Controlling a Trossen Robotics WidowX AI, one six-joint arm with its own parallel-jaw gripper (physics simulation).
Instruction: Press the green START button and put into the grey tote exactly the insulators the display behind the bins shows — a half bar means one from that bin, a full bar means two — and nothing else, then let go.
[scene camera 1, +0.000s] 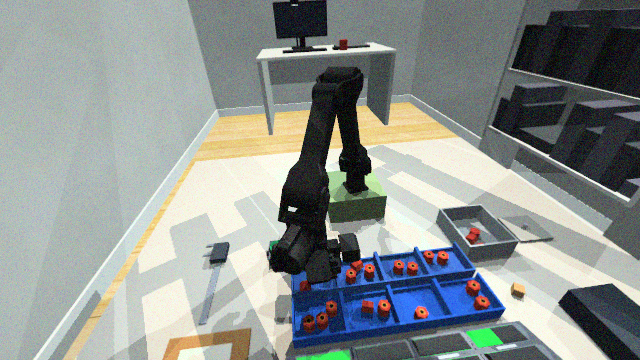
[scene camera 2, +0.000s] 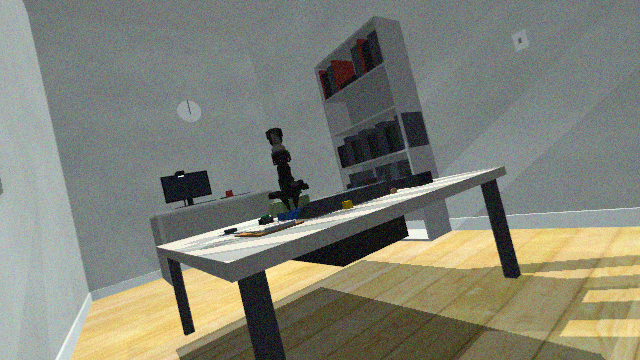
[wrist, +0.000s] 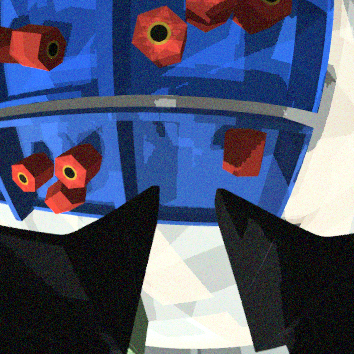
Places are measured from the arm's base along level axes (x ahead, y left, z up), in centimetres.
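Where they show: gripper, fingertip midpoint: (scene camera 2: 293, 209) (wrist: 187, 194); arm's base, origin of the base link: (scene camera 1: 355, 186) (scene camera 2: 290, 198).
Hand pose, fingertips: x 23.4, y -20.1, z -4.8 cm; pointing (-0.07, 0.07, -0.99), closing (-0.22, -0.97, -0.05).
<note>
Each offset is from my fingertips to the top centre of the thing. "spot": to the spot under its first point.
My gripper (scene camera 1: 322, 270) (wrist: 187, 194) is partly open and empty, above the back-left bin of the blue bin tray (scene camera 1: 420, 295) (wrist: 200, 200). One red insulator {dx +1.5, dy -3.8, dz -0.7 cm} (scene camera 1: 305, 285) (wrist: 244, 152) lies in that bin, ahead of the right finger in the wrist view. The other bins hold one to three insulators each. Red insulators {dx +2.8, dy +42.7, dz -0.7 cm} (scene camera 1: 473, 235) lie in the grey tote {dx +1.0, dy +44.9, dz +1.8 cm} (scene camera 1: 500, 248); their count is unclear in scene camera 1. The green START button (scene camera 1: 273, 245) is mostly hidden behind my gripper. The display {spot: dx +19.8, dy +5.1, dz +1.1 cm} (scene camera 1: 380, 350) shows green bars at its left and right, cut off by the frame's bottom.
The tote's lid {dx +3.8, dy +61.5, dz -2.8 cm} (scene camera 1: 537, 232) lies right of the tote. A small orange block {dx +18.0, dy +41.2, dz -1.6 cm} (scene camera 1: 518, 290) and a black box {spot: dx +26.9, dy +48.1, dz +1.6 cm} (scene camera 1: 595, 305) are right of the bins. A caliper {dx -10.6, dy -26.0, dz -1.6 cm} (scene camera 1: 212, 280) and a wooden frame {spot: dx +7.6, dy -19.2, dz -2.9 cm} (scene camera 1: 240, 340) lie left. A yellow block {dx +32.1, dy -0.9, dz -0.8 cm} (scene camera 2: 347, 204) stands near the table's front edge.
</note>
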